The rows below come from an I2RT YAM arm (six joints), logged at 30 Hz.
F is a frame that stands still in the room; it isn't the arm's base.
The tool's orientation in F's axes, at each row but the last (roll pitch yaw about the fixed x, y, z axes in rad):
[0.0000, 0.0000, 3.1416]
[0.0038, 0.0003, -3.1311]
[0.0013, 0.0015, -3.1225]
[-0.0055, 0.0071, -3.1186]
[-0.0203, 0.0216, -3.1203]
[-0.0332, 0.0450, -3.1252]
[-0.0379, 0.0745, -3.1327]
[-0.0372, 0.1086, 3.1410]
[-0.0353, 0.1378, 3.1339]
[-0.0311, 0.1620, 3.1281]
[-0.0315, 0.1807, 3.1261]
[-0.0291, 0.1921, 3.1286]
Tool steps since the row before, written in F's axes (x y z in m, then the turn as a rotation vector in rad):
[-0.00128, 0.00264, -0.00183, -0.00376, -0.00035, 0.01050]
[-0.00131, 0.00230, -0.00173, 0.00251, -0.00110, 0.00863]
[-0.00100, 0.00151, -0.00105, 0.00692, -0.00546, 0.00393]
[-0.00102, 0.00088, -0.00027, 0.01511, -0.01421, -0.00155]
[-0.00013, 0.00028, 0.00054, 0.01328, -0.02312, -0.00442]
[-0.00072, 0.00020, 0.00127, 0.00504, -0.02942, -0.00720]
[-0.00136, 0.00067, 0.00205, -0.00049, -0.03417, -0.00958]
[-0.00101, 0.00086, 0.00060, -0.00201, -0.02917, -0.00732]
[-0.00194, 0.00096, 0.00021, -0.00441, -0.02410, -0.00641]
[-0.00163, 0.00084, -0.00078, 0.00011, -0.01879, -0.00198]
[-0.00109, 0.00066, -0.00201, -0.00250, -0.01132, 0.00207]
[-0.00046, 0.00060, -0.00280, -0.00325, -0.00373, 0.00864]
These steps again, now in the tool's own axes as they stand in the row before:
[0.00128, -0.00264, -0.00183, 0.00376, 0.00035, 0.01050]
[0.00129, -0.00232, -0.00172, -0.00250, 0.00116, 0.00862]
[0.00097, -0.00153, -0.00105, -0.00682, 0.00560, 0.00391]
[0.00100, -0.00090, -0.00027, -0.01477, 0.01456, -0.00157]
[0.00011, -0.00029, 0.00054, -0.01269, 0.02349, -0.00422]
[0.00066, -0.00025, 0.00129, -0.00423, 0.02973, -0.00641]
[0.00120, -0.00076, 0.00212, 0.00150, 0.03450, -0.00819]
[0.00094, -0.00089, 0.00067, 0.00277, 0.02941, -0.00597]
[0.00190, -0.00096, 0.00044, 0.00506, 0.02432, -0.00491]
[0.00175, -0.00080, -0.00053, -0.00004, 0.01884, -0.00143]
[0.00144, -0.00059, -0.00180, 0.00191, 0.01127, 0.00281]
[0.00099, -0.00052, -0.00268, 0.00149, 0.00351, 0.00920]

